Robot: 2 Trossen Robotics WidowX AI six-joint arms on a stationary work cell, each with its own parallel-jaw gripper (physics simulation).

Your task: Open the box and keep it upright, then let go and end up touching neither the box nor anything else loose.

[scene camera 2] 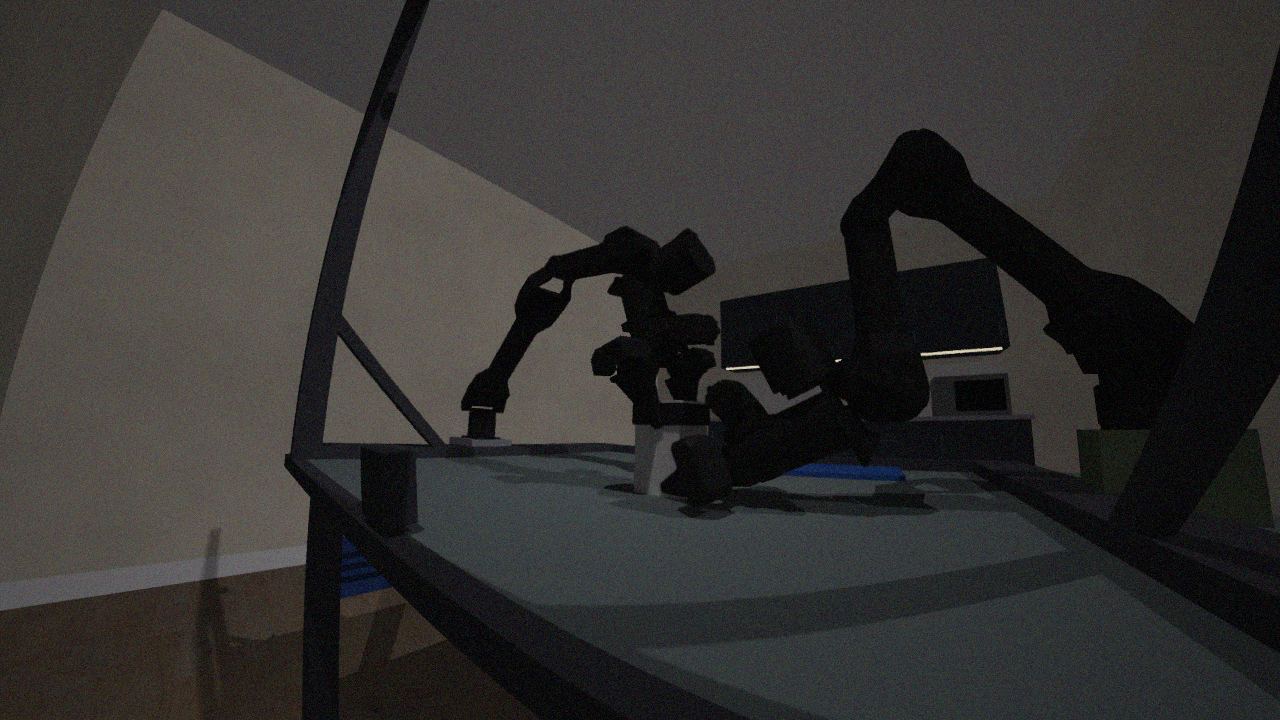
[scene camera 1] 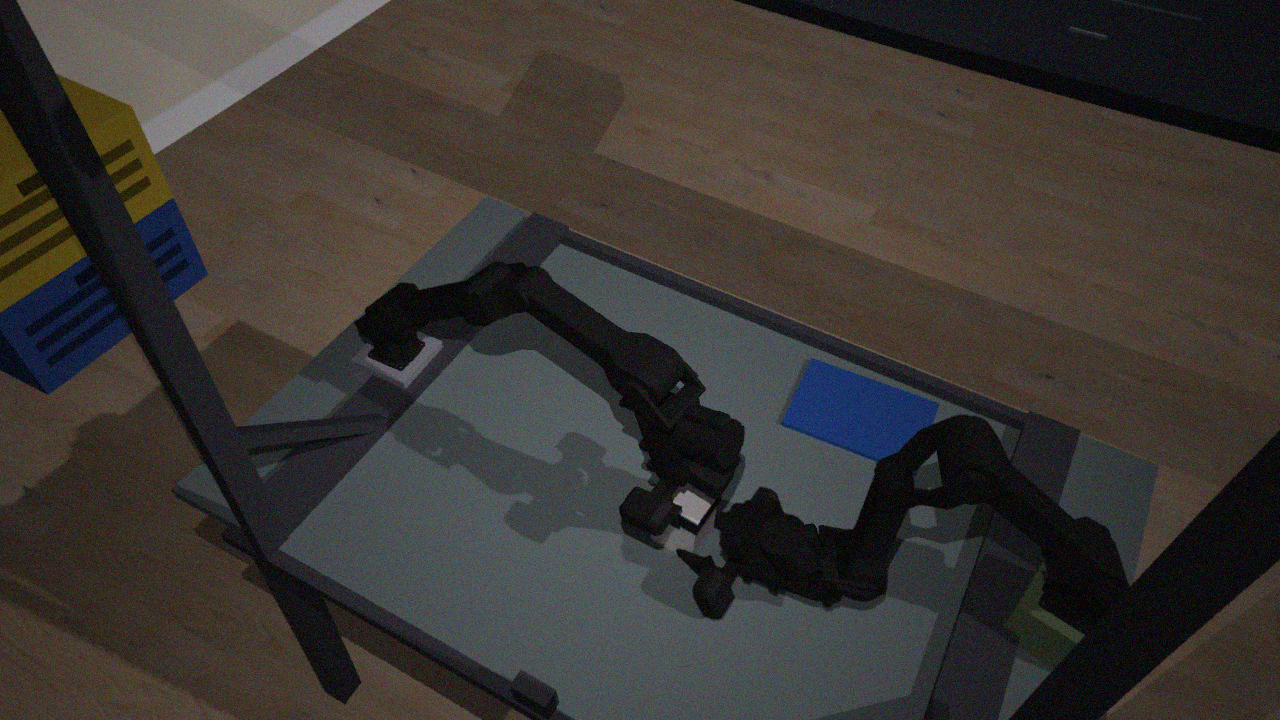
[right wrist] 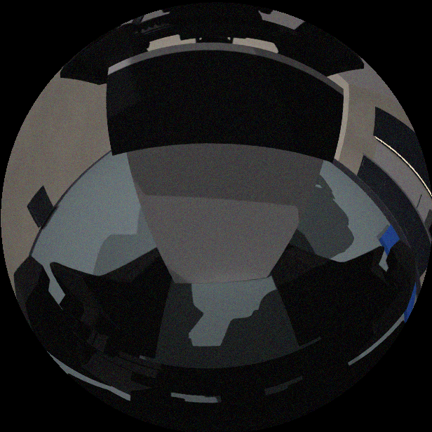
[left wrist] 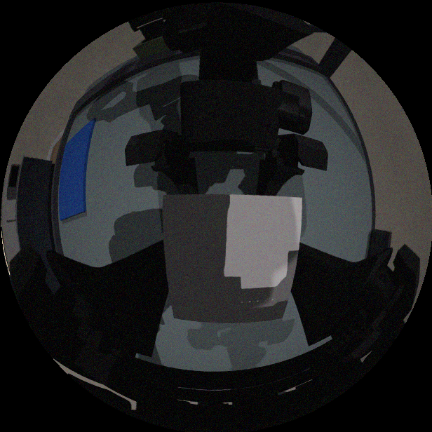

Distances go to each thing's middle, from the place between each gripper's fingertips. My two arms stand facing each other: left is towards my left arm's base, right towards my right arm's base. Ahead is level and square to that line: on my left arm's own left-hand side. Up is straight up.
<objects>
The lid (scene camera 2: 674,412) lies 1 cm to the left of my left hand and 2 cm above it. Also, from my left hand: flat blue panel (scene camera 1: 866,417) 32 cm ahead, 16 cm to the right, 8 cm below.
Right now my right hand is 1 cm to the right of the lid and 9 cm below it. The rest, counted from my right hand: flat blue panel (32 cm ahead, 16 cm to the right, 1 cm below).
</objects>
